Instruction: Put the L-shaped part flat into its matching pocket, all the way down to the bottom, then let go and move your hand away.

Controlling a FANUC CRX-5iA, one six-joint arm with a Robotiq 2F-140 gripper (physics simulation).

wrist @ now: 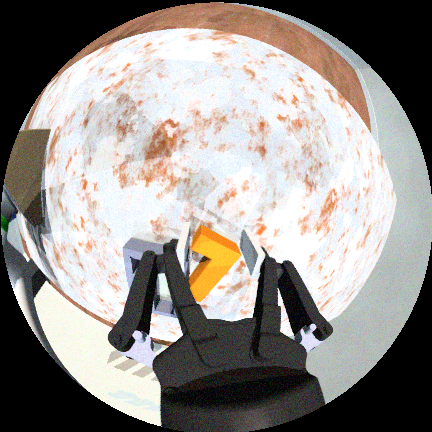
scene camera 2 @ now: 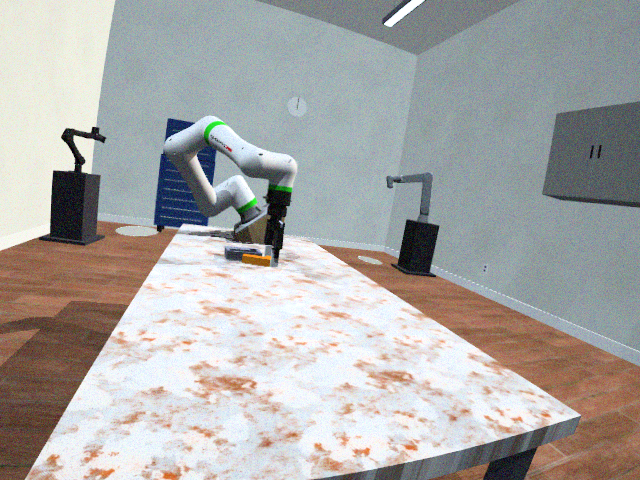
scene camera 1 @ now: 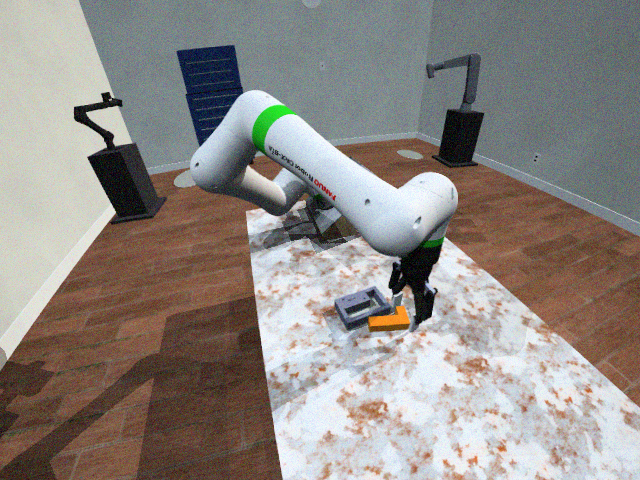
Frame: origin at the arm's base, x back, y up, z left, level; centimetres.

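Seen in the pictures: gripper, fingertip midpoint: (wrist: 215,234) (scene camera 2: 270,264) (scene camera 1: 403,319); arm's base, origin of the base link: (scene camera 2: 253,216).
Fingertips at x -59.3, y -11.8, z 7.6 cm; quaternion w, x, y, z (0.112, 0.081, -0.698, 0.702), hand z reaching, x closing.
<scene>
Pixels of each thing's middle, then the offset from my fingertips to it. Level surfaces: height alone.
- orange L-shaped part, body centre: (wrist: 199,267) (scene camera 1: 387,318) (scene camera 2: 257,259) dx +0.4, dy +1.3, dz -5.2 cm
- grey-blue pocket block, body centre: (wrist: 155,283) (scene camera 1: 362,307) (scene camera 2: 243,253) dx +5.9, dy +1.7, dz -11.0 cm
- marbled table, its level: dy -0.2 cm
The orange L-shaped part (scene camera 1: 387,324) (scene camera 2: 255,259) (wrist: 220,252) lies flat on the table, outside the pocket and close beside the grey-blue pocket block (scene camera 1: 345,301) (scene camera 2: 235,253) (wrist: 144,245). Whether part and block touch is hard to tell. The block's pocket is open at the top and empty in scene camera 1. My gripper (scene camera 1: 406,314) (scene camera 2: 271,257) (wrist: 215,234) points down at table height, with one pad on each side of the part. In the wrist view both pads appear to meet the part, one at its outer corner, the other at its short arm's end. My left finger hides some of the block.
The marbled table (scene camera 1: 454,413) (scene camera 2: 310,413) (wrist: 225,100) runs under everything. The block stands close to the finger on its side. My arm's base is at the table's far end. Two other arms on black pedestals (scene camera 1: 126,180) (scene camera 1: 461,136) and a blue cabinet (scene camera 1: 210,72) stand off the table.
</scene>
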